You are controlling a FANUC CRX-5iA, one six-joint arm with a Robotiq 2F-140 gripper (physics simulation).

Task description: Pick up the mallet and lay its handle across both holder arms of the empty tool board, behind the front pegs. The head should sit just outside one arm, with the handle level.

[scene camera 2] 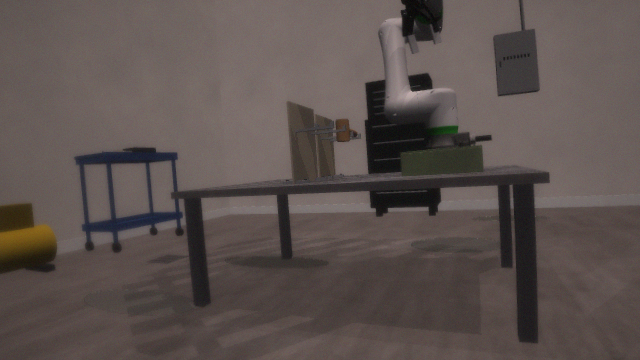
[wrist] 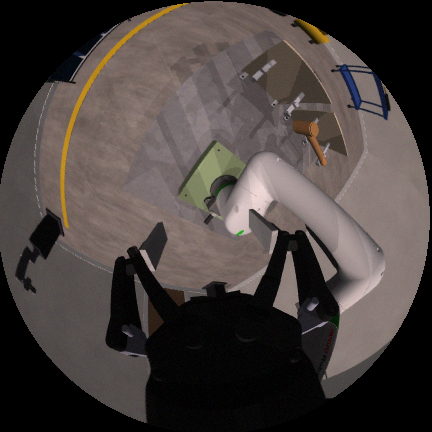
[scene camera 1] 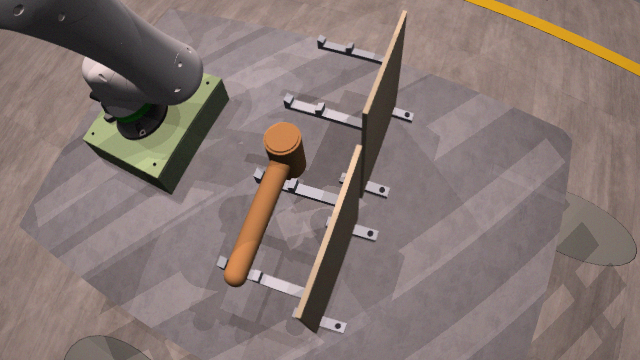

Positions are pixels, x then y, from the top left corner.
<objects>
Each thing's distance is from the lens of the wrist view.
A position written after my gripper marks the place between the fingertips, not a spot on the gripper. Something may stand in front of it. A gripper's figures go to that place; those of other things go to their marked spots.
my gripper (wrist: 206,224): 18 cm
tool board (wrist: 329,135): 74 cm
tool board (wrist: 280,70): 60 cm
</objects>
